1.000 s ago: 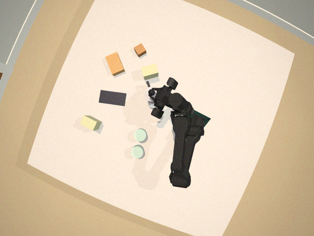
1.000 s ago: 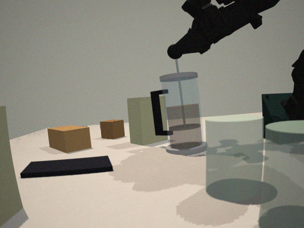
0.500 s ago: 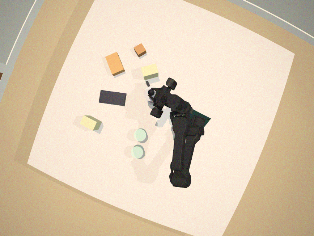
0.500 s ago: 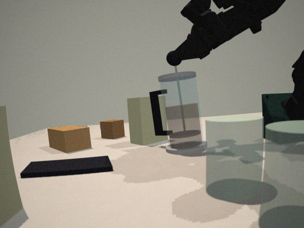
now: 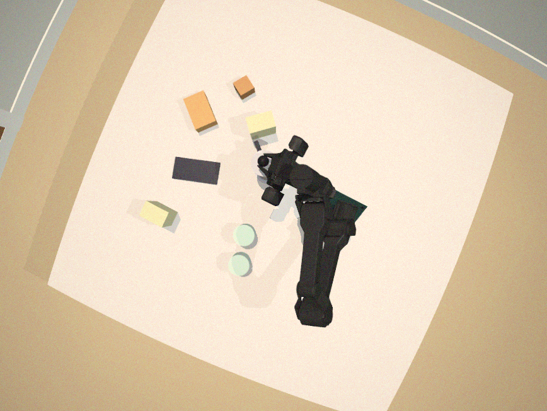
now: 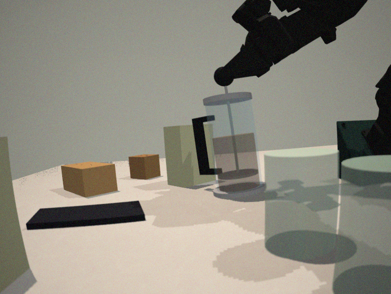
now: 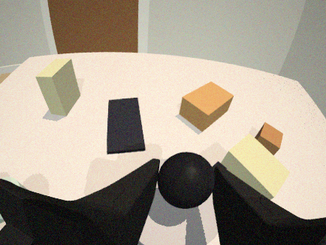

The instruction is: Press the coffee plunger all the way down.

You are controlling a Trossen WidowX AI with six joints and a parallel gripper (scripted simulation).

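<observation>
The glass coffee press is 9 cm below my gripper tip and 1 cm to the right of it.
</observation>
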